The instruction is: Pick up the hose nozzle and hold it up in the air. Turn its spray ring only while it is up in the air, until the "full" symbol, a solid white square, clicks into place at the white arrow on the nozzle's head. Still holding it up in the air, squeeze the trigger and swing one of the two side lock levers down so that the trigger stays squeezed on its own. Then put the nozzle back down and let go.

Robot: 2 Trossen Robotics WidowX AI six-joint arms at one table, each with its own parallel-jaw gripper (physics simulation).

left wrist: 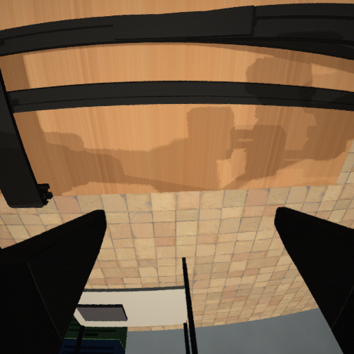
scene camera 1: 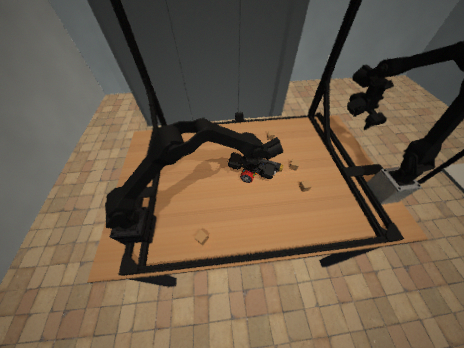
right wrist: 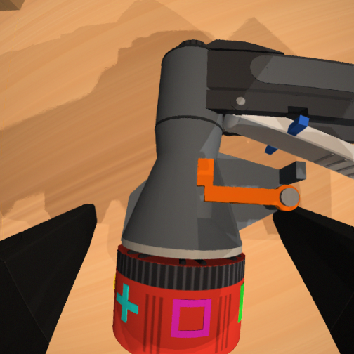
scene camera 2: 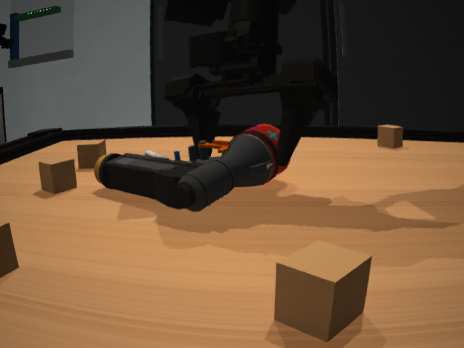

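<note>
The hose nozzle lies on its side on the table, dark grey with a red spray ring. The ring shows a cyan plus, a magenta square outline and part of a green mark in the right wrist view; no solid white square shows. An orange lever and the pale trigger with a blue tab face the camera. My right gripper is open, its fingers on either side of the nozzle's head. My left gripper is open and empty, high past the table's right edge.
Small wooden blocks lie around: one near the front left, others right of the nozzle, and one behind it. In scene camera 2, a large-looking block is in front. A black frame borders the table.
</note>
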